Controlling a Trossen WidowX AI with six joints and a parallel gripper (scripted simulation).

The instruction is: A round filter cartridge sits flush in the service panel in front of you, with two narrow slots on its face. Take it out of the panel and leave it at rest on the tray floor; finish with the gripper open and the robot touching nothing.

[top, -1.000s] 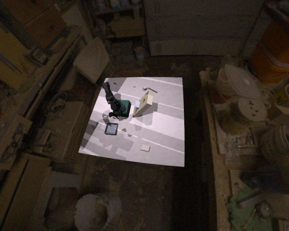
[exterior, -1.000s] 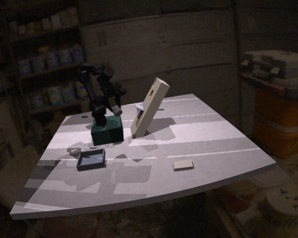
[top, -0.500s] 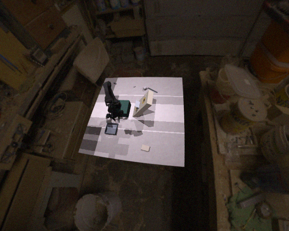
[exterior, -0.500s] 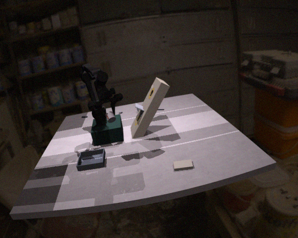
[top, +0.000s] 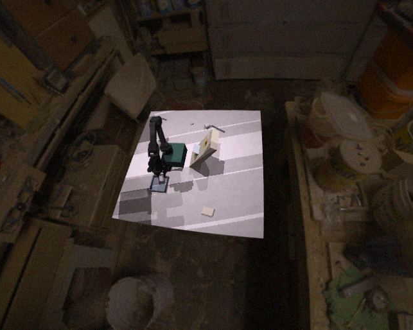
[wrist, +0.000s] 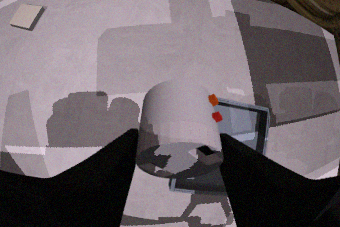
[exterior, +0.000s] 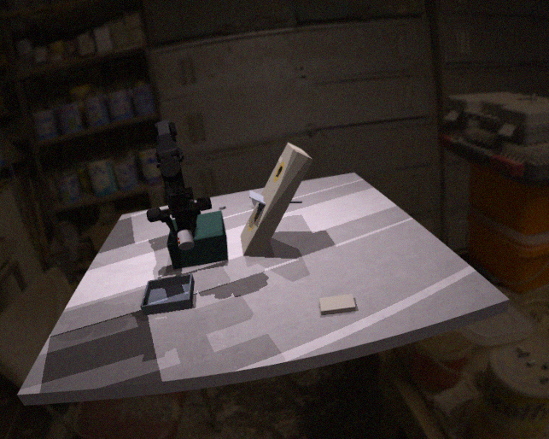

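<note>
My gripper tip is 100 mm past the dark tray, 10 mm to the right of it and 180 mm above it. Round my gripper tip: beige service panel (290 mm ahead, 300 mm to the left, 20 mm below); then round filter cartridge (right at my gripper tip); then ledge (230 mm ahead, 300 mm to the left, 40 mm below).
</note>
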